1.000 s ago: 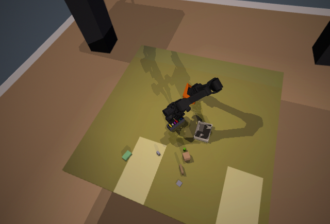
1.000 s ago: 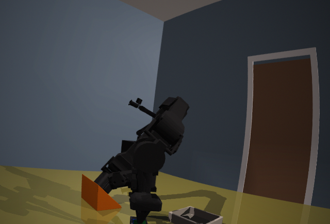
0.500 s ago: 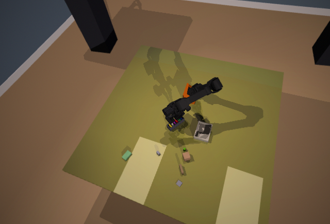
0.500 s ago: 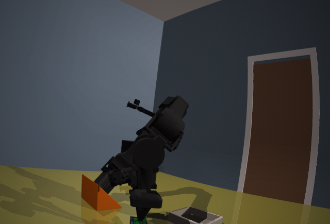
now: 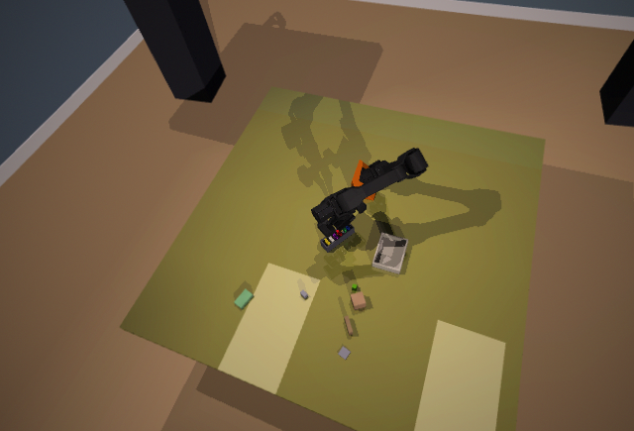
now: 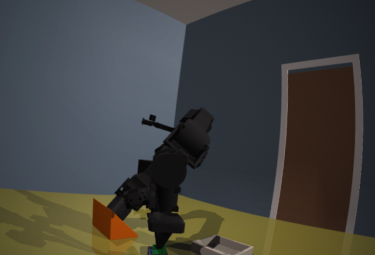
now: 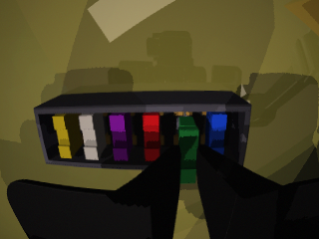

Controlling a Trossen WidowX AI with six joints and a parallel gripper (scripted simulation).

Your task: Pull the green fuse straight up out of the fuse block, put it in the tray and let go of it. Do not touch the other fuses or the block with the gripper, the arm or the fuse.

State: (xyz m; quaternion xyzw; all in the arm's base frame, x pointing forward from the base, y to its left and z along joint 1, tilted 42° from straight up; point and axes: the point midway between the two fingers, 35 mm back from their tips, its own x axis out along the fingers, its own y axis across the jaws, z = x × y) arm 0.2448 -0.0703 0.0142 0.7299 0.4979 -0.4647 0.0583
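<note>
The white tray is 50 mm ahead of my gripper tip, 190 mm to the left of it and 50 mm below it. Round my gripper tip: green fuse 10 mm below; grey lump 270 mm ahead, 90 mm to the right, 50 mm below; green cube 200 mm ahead, 80 mm to the left, 40 mm below.
</note>
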